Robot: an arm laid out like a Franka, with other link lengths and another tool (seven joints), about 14 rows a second.
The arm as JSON. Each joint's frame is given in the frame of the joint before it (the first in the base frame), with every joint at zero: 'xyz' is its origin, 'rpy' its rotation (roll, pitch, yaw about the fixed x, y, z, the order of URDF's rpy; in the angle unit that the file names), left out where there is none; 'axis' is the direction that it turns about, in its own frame. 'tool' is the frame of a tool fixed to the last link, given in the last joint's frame.
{
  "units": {
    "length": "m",
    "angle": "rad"
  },
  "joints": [
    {
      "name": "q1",
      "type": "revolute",
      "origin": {
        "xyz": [
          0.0,
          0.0,
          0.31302
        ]
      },
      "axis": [
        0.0,
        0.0,
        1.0
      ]
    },
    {
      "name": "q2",
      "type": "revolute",
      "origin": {
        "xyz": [
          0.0,
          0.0,
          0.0
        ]
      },
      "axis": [
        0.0,
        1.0,
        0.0
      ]
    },
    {
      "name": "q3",
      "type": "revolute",
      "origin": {
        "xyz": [
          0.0,
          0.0,
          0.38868
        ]
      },
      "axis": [
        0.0,
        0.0,
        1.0
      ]
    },
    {
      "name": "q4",
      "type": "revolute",
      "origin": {
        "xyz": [
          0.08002,
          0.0,
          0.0
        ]
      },
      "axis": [
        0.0,
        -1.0,
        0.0
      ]
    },
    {
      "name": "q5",
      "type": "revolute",
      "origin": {
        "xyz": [
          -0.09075,
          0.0,
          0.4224
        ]
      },
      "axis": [
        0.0,
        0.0,
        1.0
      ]
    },
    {
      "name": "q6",
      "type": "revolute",
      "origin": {
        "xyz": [
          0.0,
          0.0,
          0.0
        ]
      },
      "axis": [
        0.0,
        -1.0,
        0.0
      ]
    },
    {
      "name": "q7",
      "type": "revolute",
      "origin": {
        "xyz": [
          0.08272,
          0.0,
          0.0
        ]
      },
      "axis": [
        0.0,
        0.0,
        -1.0
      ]
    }
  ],
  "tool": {
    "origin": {
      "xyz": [
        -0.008,
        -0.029,
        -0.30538
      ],
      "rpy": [
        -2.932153,
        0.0,
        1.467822
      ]
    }
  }
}
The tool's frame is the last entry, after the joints.
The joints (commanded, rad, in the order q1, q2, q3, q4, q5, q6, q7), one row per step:
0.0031, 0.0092, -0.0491, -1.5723, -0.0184, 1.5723, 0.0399
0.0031, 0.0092, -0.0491, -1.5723, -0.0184, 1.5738, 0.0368
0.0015, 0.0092, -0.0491, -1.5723, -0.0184, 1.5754, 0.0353
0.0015, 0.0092, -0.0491, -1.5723, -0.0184, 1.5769, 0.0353
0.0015, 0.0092, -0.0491, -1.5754, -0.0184, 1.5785, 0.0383
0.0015, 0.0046, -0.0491, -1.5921, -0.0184, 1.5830, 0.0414
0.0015, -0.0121, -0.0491, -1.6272, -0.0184, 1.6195, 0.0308
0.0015, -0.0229, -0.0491, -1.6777, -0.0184, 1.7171, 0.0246
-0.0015, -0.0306, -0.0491, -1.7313, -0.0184, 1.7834, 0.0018
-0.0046, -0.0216, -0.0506, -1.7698, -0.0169, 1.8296, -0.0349
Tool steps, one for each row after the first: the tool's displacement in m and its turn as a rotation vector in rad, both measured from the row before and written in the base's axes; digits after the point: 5 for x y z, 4 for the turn. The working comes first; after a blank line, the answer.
Tool pose at each row, in the base's axes (x y z in m, rotation vector in rad; the steps are taken from these numbers as rounded here):
0.57552, -0.06072, 0.48173, -2.2979, -1.8964, 0.2287
0.57606, -0.06077, 0.48183, -2.2959, -1.9008, 0.2275
0.57650, -0.06173, 0.48195, -2.2968, -1.9015, 0.2258
0.57696, -0.06175, 0.48206, -2.2977, -1.9022, 0.2242
0.57668, -0.06171, 0.48064, -2.2995, -1.8980, 0.2254
0.57349, -0.06156, 0.47534, -2.2977, -1.8907, 0.2328
0.57423, -0.06177, 0.47009, -2.2973, -1.9125, 0.2143
0.59025, -0.06246, 0.45876, -2.3224, -1.9497, 0.1528
0.59590, -0.06458, 0.44157, -2.3143, -1.9845, 0.1340
0.60101, -0.06729, 0.42038, -2.2827, -2.0226, 0.1403

0.00054, -0.00005, 0.00010, 0.0000, -0.0014, 0.0031
0.00044, -0.00096, 0.00012, 0.0000, -0.0016, 0.0000
0.00046, -0.00002, 0.00011, -0.0001, -0.0015, 0.0000
-0.00028, 0.00004, -0.00142, 0.0001, 0.0015, -0.0029
-0.00319, 0.00015, -0.00530, 0.0006, 0.0075, -0.0030
0.00074, -0.00021, -0.00525, 0.0000, -0.0179, 0.0112
0.01602, -0.00069, -0.01133, -0.0024, -0.0578, 0.0080
0.00565, -0.00212, -0.01719, -0.0021, -0.0199, 0.0209
0.00511, -0.00271, -0.02119, -0.0018, 0.0020, 0.0326

